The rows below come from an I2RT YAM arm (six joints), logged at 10 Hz.
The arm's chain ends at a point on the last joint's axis. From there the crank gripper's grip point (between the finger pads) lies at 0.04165 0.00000 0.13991 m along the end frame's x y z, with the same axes.
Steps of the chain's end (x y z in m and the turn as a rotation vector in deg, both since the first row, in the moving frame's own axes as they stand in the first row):
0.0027 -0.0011 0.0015 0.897 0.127 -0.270
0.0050 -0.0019 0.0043 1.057 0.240 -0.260
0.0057 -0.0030 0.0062 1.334 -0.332 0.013
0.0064 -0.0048 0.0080 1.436 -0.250 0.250
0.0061 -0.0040 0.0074 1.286 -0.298 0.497
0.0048 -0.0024 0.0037 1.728 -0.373 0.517
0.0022 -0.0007 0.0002 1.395 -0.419 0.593
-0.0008 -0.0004 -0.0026 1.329 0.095 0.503
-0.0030 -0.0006 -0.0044 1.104 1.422 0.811
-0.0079 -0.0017 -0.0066 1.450 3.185 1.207
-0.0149 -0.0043 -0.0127 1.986 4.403 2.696
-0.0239 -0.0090 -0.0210 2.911 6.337 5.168
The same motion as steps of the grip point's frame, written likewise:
0.0030 -0.0035 0.0014 0.897 0.127 -0.270
0.0056 -0.0047 0.0041 1.057 0.240 -0.260
0.0049 -0.0063 0.0064 1.334 -0.332 0.013
0.0058 -0.0081 0.0081 1.436 -0.250 0.250
0.0054 -0.0068 0.0076 1.286 -0.298 0.497
0.0039 -0.0063 0.0039 1.728 -0.373 0.517
0.0012 -0.0037 0.0005 1.395 -0.419 0.593
-0.0006 -0.0033 -0.0027 1.329 0.095 0.503
0.0005 -0.0027 -0.0055 1.104 1.422 0.811
-0.0002 -0.0043 -0.0092 1.450 3.185 1.207
-0.0042 -0.0069 -0.0164 1.986 4.403 2.696
-0.0086 -0.0115 -0.0265 2.911 6.337 5.168

